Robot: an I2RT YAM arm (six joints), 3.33 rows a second.
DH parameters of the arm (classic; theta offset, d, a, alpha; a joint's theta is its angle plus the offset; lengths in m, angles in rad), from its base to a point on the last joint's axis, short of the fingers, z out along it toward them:
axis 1: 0 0.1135 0.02 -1.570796
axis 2: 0 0 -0.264 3.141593
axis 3: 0.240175 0 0.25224 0
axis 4: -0.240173 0 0.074 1.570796
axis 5: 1.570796 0 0 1.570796
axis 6: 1.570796 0.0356 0 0
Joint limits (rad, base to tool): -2.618..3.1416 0..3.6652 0..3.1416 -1.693..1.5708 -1.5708..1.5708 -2.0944..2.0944
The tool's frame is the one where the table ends.
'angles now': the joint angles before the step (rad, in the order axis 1, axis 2, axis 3, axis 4, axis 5, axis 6). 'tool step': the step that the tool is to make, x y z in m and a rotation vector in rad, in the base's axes. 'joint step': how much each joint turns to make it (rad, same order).
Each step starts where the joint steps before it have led.
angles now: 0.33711, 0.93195, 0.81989, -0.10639, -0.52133, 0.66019
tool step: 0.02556, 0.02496, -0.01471, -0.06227, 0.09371, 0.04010
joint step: 0.06456, 0.15654, 0.05912, -0.02166, 0.03010, -0.01898
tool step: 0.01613, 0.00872, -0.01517, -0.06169, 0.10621, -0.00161
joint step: 0.00817, 0.09751, 0.04379, -0.07335, 0.01475, -0.01103
